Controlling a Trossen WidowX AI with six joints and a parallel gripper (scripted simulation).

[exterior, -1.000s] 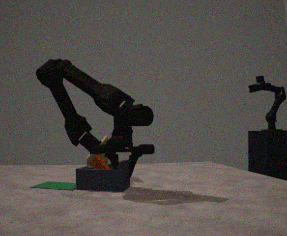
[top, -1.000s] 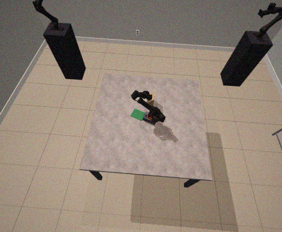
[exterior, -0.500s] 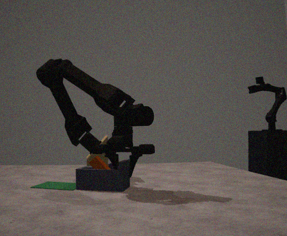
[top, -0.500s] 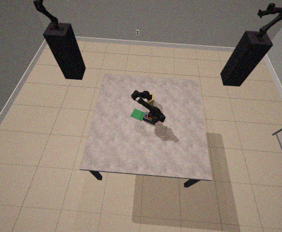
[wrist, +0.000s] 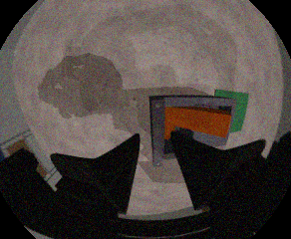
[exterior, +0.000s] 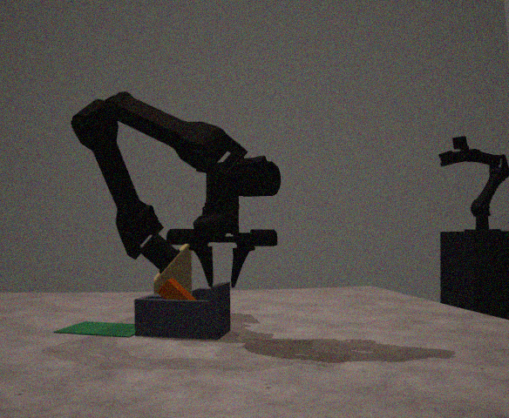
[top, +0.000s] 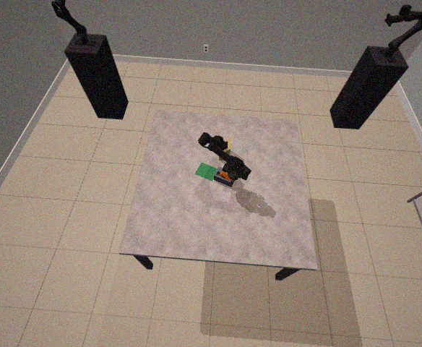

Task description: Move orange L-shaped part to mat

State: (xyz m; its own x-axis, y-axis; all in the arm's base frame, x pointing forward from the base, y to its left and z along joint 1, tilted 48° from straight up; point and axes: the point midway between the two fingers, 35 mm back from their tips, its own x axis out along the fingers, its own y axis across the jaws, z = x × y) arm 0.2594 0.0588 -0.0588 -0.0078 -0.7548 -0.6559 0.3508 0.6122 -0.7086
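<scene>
Now: the orange L-shaped part 2 cm behind my gripper tip, 4 cm to the right of it and 4 cm below it. Also, from my gripper tip: green mat: 9 cm behind, 21 cm to the right, 10 cm below.
</scene>
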